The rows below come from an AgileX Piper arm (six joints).
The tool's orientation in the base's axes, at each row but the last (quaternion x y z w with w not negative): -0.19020 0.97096 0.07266 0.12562; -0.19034 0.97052 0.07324 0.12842; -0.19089 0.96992 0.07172 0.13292; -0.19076 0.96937 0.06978 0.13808; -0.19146 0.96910 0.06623 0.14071; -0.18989 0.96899 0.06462 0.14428; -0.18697 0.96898 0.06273 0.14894; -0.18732 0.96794 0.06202 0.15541
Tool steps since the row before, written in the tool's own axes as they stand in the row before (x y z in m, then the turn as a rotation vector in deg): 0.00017 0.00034 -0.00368 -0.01 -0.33 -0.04; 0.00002 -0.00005 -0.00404 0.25 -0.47 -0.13; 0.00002 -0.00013 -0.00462 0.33 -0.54 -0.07; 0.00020 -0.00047 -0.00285 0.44 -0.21 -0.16; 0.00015 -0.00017 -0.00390 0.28 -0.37 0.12; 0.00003 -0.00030 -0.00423 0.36 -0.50 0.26; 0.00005 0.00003 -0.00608 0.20 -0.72 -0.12; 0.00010 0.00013 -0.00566 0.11 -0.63 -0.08
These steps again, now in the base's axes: -0.00108 -0.00044 0.00351 0.13 -0.31 0.01; -0.00089 -0.00082 0.00385 -0.07 -0.54 0.01; -0.00103 -0.00100 0.00439 -0.10 -0.62 -0.08; -0.00068 -0.00104 0.00262 -0.35 -0.38 0.01; -0.00103 -0.00092 0.00365 -0.07 -0.42 -0.23; -0.00099 -0.00105 0.00399 -0.06 -0.54 -0.39; -0.00167 -0.00107 0.00575 0.07 -0.75 0.00; -0.00171 -0.00092 0.00532 0.12 -0.63 0.00
